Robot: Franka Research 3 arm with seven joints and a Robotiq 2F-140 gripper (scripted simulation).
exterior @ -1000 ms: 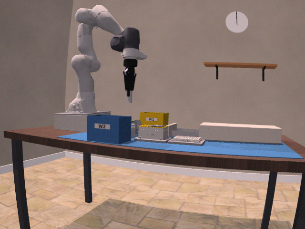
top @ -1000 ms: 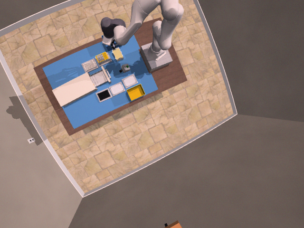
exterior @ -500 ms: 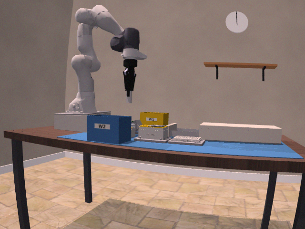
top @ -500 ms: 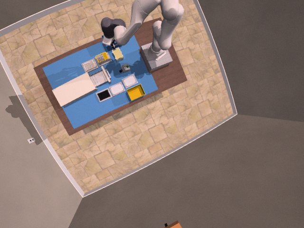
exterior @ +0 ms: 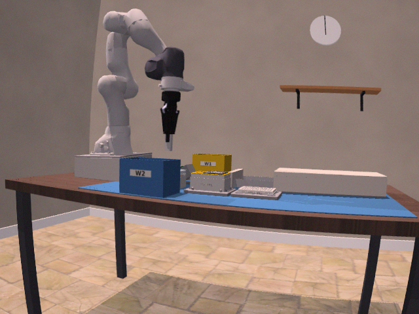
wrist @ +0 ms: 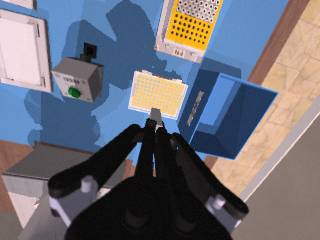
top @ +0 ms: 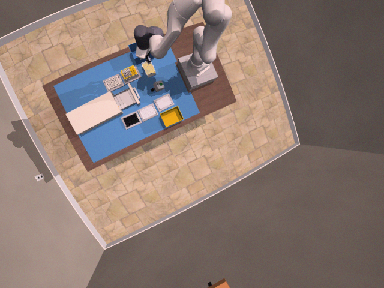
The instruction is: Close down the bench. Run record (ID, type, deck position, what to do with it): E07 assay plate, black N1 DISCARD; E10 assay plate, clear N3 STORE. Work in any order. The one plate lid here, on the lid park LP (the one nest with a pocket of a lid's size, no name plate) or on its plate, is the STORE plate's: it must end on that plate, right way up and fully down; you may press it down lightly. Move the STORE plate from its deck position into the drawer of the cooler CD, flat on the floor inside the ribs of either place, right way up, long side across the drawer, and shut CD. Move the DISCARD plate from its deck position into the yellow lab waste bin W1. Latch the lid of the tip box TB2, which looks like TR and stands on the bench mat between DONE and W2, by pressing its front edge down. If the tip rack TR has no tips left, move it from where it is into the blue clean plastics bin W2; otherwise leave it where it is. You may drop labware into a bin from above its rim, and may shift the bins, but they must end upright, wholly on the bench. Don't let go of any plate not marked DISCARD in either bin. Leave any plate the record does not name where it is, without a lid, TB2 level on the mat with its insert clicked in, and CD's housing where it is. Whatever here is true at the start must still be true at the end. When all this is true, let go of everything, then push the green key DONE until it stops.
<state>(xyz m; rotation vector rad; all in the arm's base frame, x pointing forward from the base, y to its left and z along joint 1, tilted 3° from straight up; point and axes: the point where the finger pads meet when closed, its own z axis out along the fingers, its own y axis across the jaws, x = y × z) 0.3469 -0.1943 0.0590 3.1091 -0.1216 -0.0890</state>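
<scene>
Now: the yellow insert 1 cm ahead of my hand and 13 cm below it. From my hand the other things lie so: blue bin W2: 16 cm to the right, 14 cm below; then box: 1 cm ahead, 14 cm below; then green key DONE: 1 cm behind, 18 cm to the left, 11 cm below.
</scene>
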